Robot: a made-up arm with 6 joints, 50 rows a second.
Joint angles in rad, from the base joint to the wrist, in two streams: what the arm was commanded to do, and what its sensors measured. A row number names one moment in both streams.
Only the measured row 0 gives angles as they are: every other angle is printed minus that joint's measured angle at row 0.
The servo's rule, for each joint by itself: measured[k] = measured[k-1] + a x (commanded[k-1-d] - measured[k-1]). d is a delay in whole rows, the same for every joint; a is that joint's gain. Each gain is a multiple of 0.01, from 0.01 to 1. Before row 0 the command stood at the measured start. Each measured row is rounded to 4 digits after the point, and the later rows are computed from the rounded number. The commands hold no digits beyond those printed.
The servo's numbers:
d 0
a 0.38 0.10 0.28 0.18 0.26 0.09
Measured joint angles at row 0:
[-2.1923, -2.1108, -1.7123, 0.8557, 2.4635, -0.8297]
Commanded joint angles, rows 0 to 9:
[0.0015, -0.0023, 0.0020, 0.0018, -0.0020, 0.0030]
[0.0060, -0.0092, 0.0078, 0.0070, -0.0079, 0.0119]
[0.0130, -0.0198, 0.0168, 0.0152, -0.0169, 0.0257]
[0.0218, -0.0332, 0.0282, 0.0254, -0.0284, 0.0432]
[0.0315, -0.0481, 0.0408, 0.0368, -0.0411, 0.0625]
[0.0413, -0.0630, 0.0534, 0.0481, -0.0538, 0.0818]
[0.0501, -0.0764, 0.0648, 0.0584, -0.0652, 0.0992]
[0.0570, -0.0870, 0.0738, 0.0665, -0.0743, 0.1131]
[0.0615, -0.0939, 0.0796, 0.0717, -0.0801, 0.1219]
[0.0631, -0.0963, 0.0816, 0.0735, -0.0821, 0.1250]
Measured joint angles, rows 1 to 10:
[0.0006, -0.0002, 0.0006, 0.0003, -0.0005, 0.0003]
[0.0027, -0.0011, 0.0026, 0.0015, -0.0024, 0.0013]
[0.0066, -0.0030, 0.0066, 0.0040, -0.0062, 0.0035]
[0.0124, -0.0060, 0.0126, 0.0079, -0.0120, 0.0071]
[0.0197, -0.0102, 0.0205, 0.0131, -0.0196, 0.0121]
[0.0279, -0.0155, 0.0297, 0.0194, -0.0285, 0.0184]
[0.0363, -0.0216, 0.0395, 0.0264, -0.0380, 0.0257]
[0.0442, -0.0281, 0.0491, 0.0336, -0.0474, 0.0336]
[0.0508, -0.0347, 0.0576, 0.0405, -0.0559, 0.0415]
[0.0555, -0.0409, 0.0643, 0.0464, -0.0627, 0.0490]

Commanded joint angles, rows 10 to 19:
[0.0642, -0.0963, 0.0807, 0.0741, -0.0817, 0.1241]
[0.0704, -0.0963, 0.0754, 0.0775, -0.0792, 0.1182]
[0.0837, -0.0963, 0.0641, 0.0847, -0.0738, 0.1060]
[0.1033, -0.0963, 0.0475, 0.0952, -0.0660, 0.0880]
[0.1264, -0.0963, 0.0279, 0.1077, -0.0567, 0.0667]
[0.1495, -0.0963, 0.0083, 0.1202, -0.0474, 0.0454]
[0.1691, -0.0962, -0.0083, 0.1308, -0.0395, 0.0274]
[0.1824, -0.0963, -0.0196, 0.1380, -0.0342, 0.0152]
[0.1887, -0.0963, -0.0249, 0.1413, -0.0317, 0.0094]
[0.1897, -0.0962, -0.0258, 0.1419, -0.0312, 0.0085]
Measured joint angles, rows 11 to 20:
[0.0588, -0.0464, 0.0689, 0.0514, -0.0676, 0.0558]
[0.0632, -0.0514, 0.0707, 0.0561, -0.0706, 0.0614]
[0.0710, -0.0559, 0.0689, 0.0612, -0.0714, 0.0654]
[0.0833, -0.0599, 0.0629, 0.0673, -0.0700, 0.0674]
[0.0997, -0.0635, 0.0531, 0.0746, -0.0665, 0.0673]
[0.1186, -0.0668, 0.0406, 0.0828, -0.0615, 0.0653]
[0.1378, -0.0697, 0.0269, 0.0914, -0.0558, 0.0619]
[0.1547, -0.0724, 0.0139, 0.0998, -0.0502, 0.0577]
[0.1676, -0.0748, 0.0030, 0.1073, -0.0454, 0.0534]
[0.1760, -0.0769, -0.0051, 0.1135, -0.0417, 0.0494]

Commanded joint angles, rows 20 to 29:
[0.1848, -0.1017, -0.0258, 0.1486, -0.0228, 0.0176]
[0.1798, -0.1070, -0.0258, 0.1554, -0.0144, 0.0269]
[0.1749, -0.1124, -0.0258, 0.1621, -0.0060, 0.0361]
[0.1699, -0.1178, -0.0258, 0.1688, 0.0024, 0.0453]
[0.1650, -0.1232, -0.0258, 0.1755, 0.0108, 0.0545]
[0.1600, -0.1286, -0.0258, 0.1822, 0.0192, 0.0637]
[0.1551, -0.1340, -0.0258, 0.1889, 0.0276, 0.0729]
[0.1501, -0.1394, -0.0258, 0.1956, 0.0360, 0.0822]
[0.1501, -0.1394, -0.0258, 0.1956, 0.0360, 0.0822]
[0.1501, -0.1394, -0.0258, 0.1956, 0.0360, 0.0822]
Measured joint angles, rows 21 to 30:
[0.1793, -0.0794, -0.0109, 0.1198, -0.0368, 0.0465]
[0.1795, -0.0822, -0.0151, 0.1262, -0.0310, 0.0447]
[0.1778, -0.0852, -0.0181, 0.1327, -0.0245, 0.0439]
[0.1748, -0.0885, -0.0203, 0.1392, -0.0175, 0.0440]
[0.1711, -0.0920, -0.0218, 0.1457, -0.0101, 0.0449]
[0.1669, -0.0957, -0.0229, 0.1523, -0.0025, 0.0466]
[0.1624, -0.0995, -0.0237, 0.1589, 0.0053, 0.0490]
[0.1577, -0.1035, -0.0243, 0.1655, 0.0133, 0.0520]
[0.1548, -0.1071, -0.0247, 0.1709, 0.0192, 0.0547]
[0.1530, -0.1103, -0.0250, 0.1753, 0.0236, 0.0572]

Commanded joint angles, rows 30 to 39:
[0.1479, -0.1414, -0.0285, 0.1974, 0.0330, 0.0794]
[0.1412, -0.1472, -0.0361, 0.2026, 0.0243, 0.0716]
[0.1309, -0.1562, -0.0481, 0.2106, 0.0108, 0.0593]
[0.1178, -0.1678, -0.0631, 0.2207, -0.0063, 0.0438]
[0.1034, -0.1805, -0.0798, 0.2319, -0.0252, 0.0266]
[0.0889, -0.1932, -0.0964, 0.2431, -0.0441, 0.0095]
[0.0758, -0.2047, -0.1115, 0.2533, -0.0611, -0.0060]
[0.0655, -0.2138, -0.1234, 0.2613, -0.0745, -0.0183]
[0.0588, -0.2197, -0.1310, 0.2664, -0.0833, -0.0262]
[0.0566, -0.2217, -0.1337, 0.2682, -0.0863, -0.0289]
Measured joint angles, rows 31 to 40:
[0.1511, -0.1134, -0.0260, 0.1793, 0.0260, 0.0592]
[0.1473, -0.1168, -0.0288, 0.1835, 0.0256, 0.0603]
[0.1411, -0.1207, -0.0342, 0.1884, 0.0218, 0.0602]
[0.1322, -0.1254, -0.0423, 0.1942, 0.0145, 0.0587]
[0.1213, -0.1309, -0.0528, 0.2010, 0.0042, 0.0558]
[0.1090, -0.1371, -0.0650, 0.2086, -0.0084, 0.0516]
[0.0964, -0.1439, -0.0780, 0.2166, -0.0221, 0.0464]
[0.0847, -0.1509, -0.0907, 0.2246, -0.0357, 0.0406]
[0.0749, -0.1578, -0.1020, 0.2321, -0.0481, 0.0346]
[0.0679, -0.1642, -0.1109, 0.2386, -0.0580, 0.0289]

